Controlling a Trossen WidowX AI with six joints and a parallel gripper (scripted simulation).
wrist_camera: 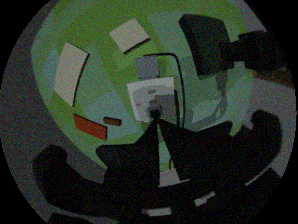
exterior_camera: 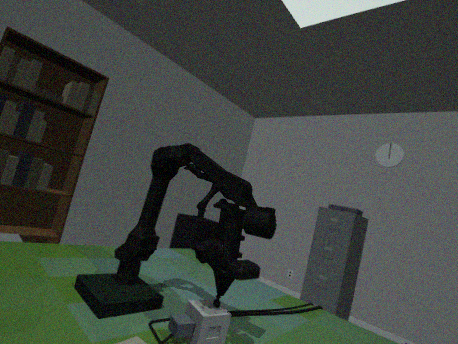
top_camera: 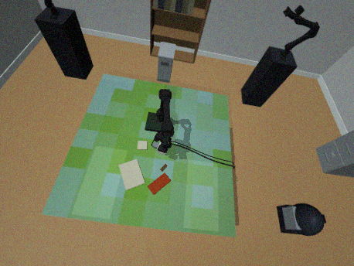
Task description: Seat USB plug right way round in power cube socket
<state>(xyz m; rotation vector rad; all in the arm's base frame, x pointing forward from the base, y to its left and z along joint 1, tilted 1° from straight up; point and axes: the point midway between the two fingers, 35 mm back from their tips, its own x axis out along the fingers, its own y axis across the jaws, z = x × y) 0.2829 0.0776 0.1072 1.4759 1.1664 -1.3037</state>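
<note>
My gripper tip is now 20 mm above the USB plug. Round my gripper tip: brown piece (140 mm ahead, 100 mm below, 10 mm to the left); red book (270 mm ahead, 100 mm below, 10 mm to the right); white book (230 mm ahead, 220 mm to the right, 100 mm below).
</note>
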